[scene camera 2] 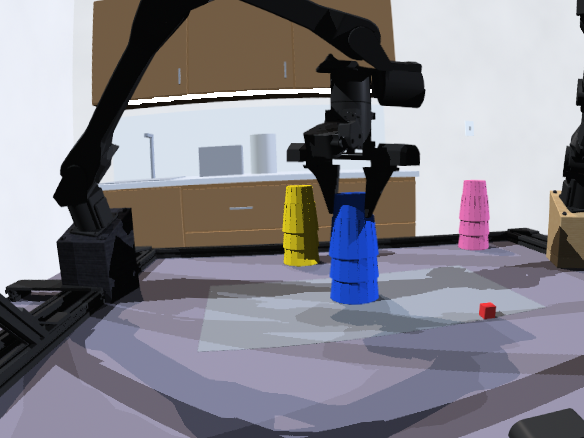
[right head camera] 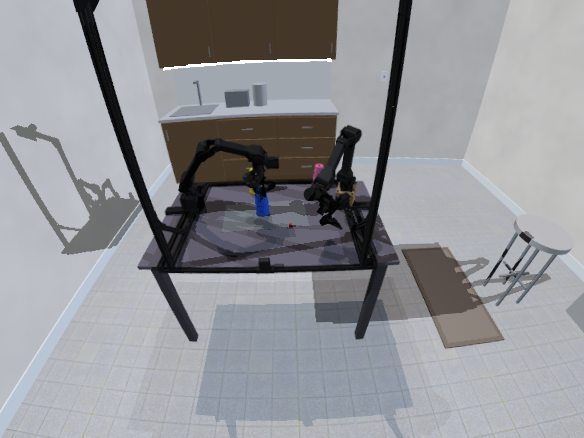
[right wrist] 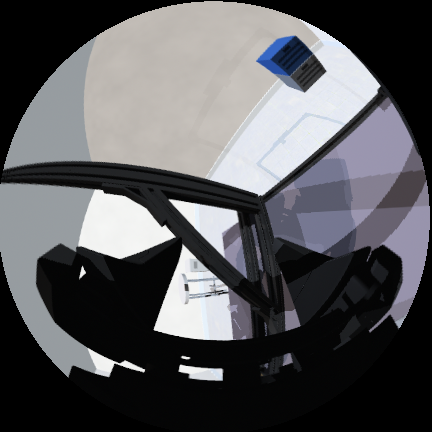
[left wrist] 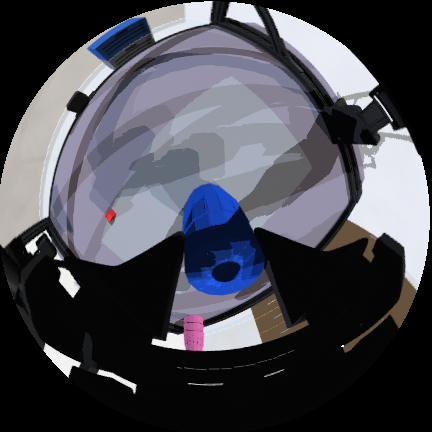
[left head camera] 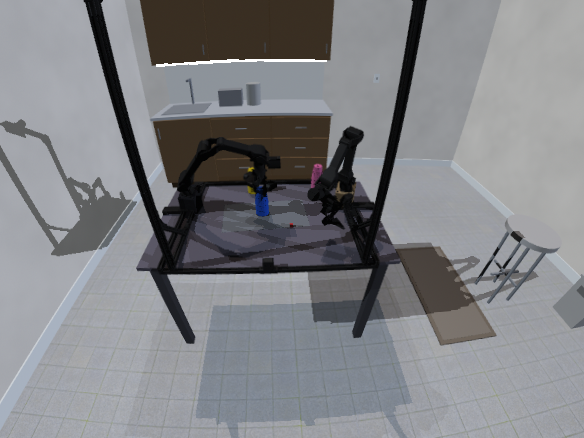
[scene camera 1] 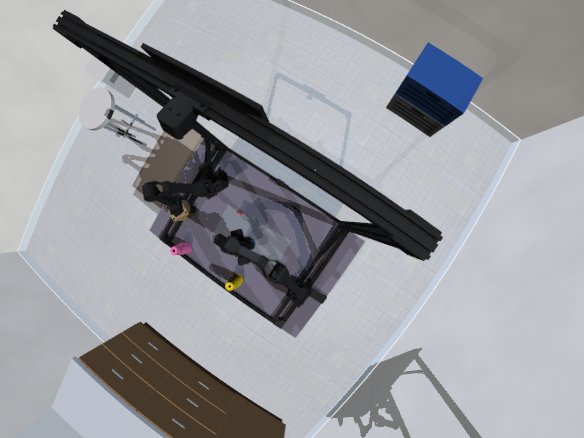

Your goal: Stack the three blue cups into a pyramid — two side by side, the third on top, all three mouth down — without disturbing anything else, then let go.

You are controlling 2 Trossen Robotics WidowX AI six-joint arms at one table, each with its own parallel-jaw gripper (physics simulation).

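Observation:
The three blue cups stand nested in one upright stack, mouth down, on a pale rectangle on the table. My left gripper points down over the stack, with its fingers against opposite sides of the top blue cup; it is shut on that cup. The stack's base still rests on the pale rectangle. In scene camera 1 the left arm hides most of the stack. My right gripper is open and empty, at the right of the table in the left head camera.
A yellow cup stack stands behind the blue one in scene camera 2. A pink cup stack stands at the back right there. A small red cube lies right of the blue stack.

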